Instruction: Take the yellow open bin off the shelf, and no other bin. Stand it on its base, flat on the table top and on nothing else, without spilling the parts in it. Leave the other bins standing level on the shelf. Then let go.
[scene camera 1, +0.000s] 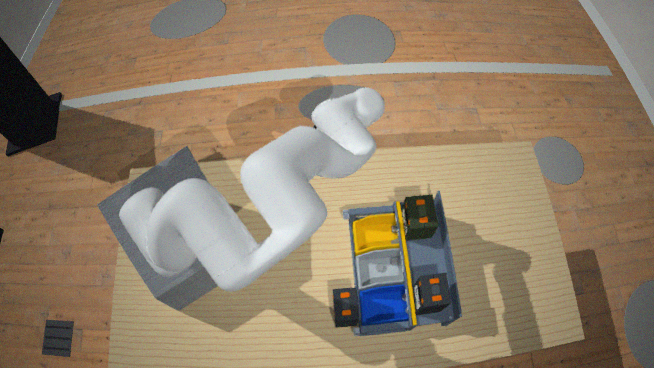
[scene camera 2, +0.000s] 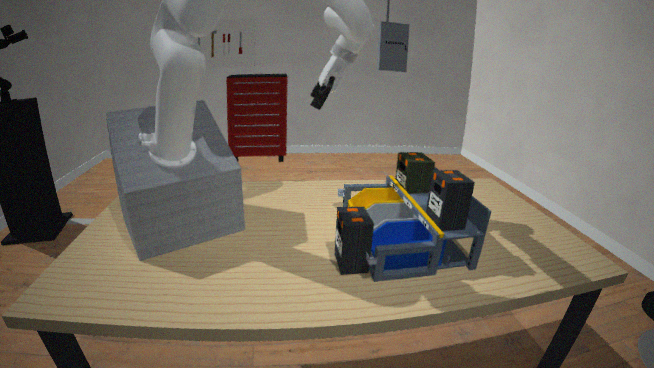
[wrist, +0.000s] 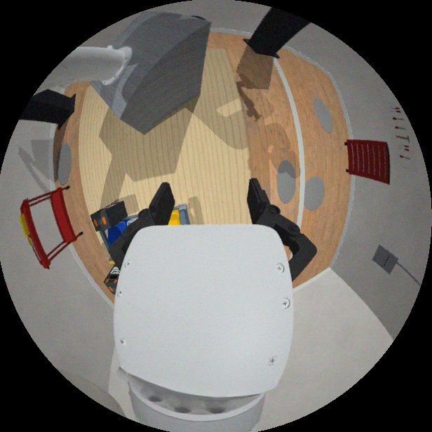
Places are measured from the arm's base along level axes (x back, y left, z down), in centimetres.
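Pixels of known places: gripper, fingertip midpoint: (scene camera 2: 314, 102); arm's base, origin of the base link: (scene camera 2: 172, 150).
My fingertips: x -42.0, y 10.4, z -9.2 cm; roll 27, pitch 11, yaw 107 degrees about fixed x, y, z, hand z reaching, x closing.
Ahead of a thing's pixels: the offset from my fingertips to its top centre. "spot": to the spot under its first point.
The yellow open bin @(dx -15.3, dy -17.8, dz +24.6 cm) (scene camera 1: 375, 233) (scene camera 2: 376, 197) (wrist: 174, 218) sits on the grey-blue shelf @(spot: dx -6.4, dy -46.8, dz +24.3 cm) (scene camera 1: 385, 330) (scene camera 2: 405, 276), in the row's end slot farthest from scene camera 2. A grey bin (scene camera 1: 380, 267) (scene camera 2: 387, 213) stands beside it in the middle, and a blue bin @(dx -10.7, dy -39.7, dz +24.6 cm) (scene camera 1: 384, 305) (scene camera 2: 400, 232) (wrist: 118, 233) at the other end. The parts inside the yellow bin cannot be made out. My gripper (scene camera 2: 320, 97) (wrist: 208, 189) is open and empty, high above the table and well away from the bins. In scene camera 1 the gripper is hidden by the arm.
A dark box @(dx +2.2, dy -37.0, dz +19.5 cm) (scene camera 1: 345, 307) (scene camera 2: 354, 240) (wrist: 109, 215) stands on the table against the shelf's front by the blue bin. A dark green box @(dx -25.0, dy -19.7, dz +12.8 cm) (scene camera 1: 420, 216) (scene camera 2: 415, 171) and a dark grey box @(dx -19.8, dy -42.3, dz +10.3 cm) (scene camera 1: 432, 293) (scene camera 2: 451, 199) stand behind the yellow rail @(dx -18.0, dy -29.8, dz +21.5 cm) (scene camera 1: 406, 265) (scene camera 2: 415, 205).
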